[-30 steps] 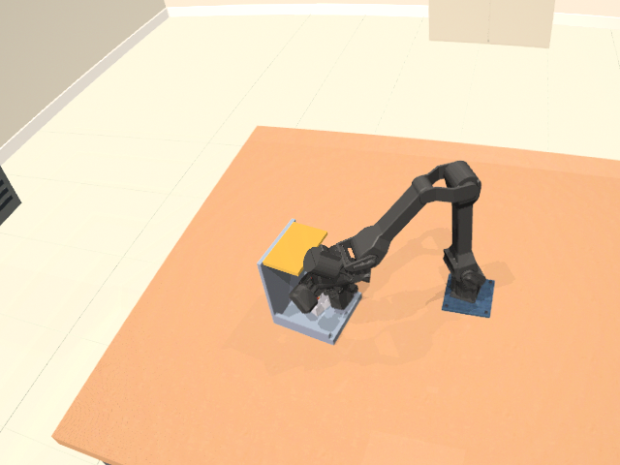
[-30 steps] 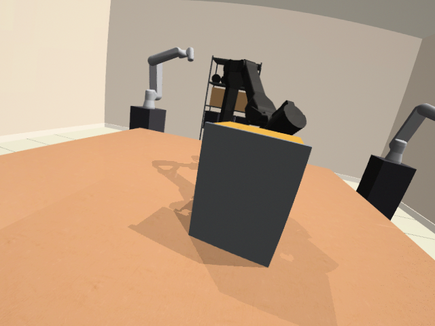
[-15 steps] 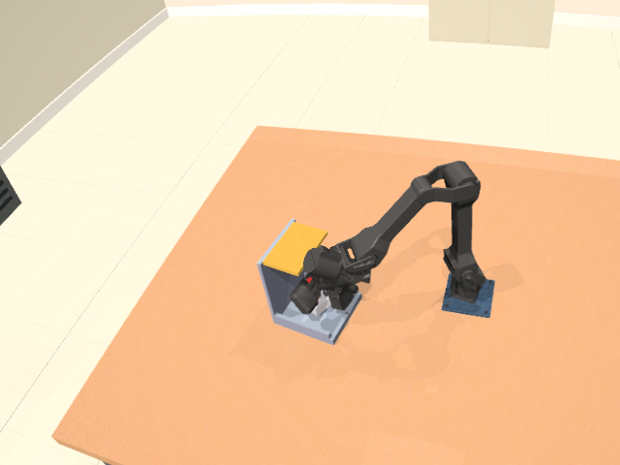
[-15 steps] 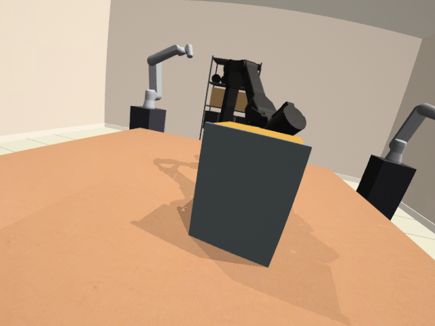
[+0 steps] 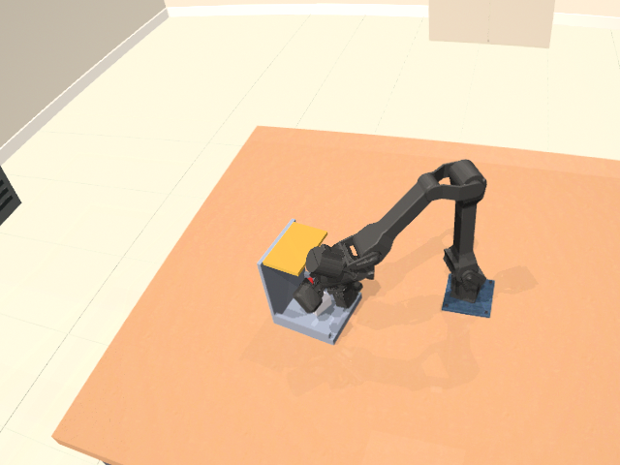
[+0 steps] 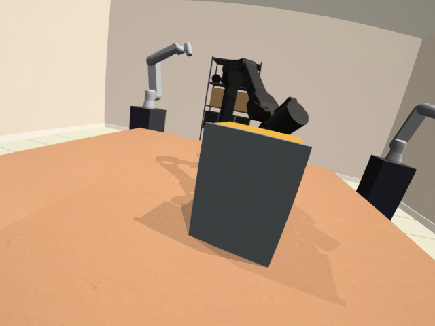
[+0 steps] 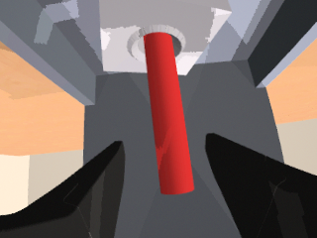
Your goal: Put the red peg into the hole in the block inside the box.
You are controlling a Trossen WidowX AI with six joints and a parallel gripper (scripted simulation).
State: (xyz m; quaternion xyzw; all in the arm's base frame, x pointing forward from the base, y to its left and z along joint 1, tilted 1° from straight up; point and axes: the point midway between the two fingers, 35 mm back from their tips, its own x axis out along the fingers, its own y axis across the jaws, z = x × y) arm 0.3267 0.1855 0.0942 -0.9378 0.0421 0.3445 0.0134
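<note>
The red peg lies 20 mm below my gripper tip and 20 mm behind it. The rest, counted from my gripper tip: orange roof: 130 mm above, 10 mm to the left; dark back wall: 50 mm ahead, 30 mm above, 10 mm to the left.
</note>
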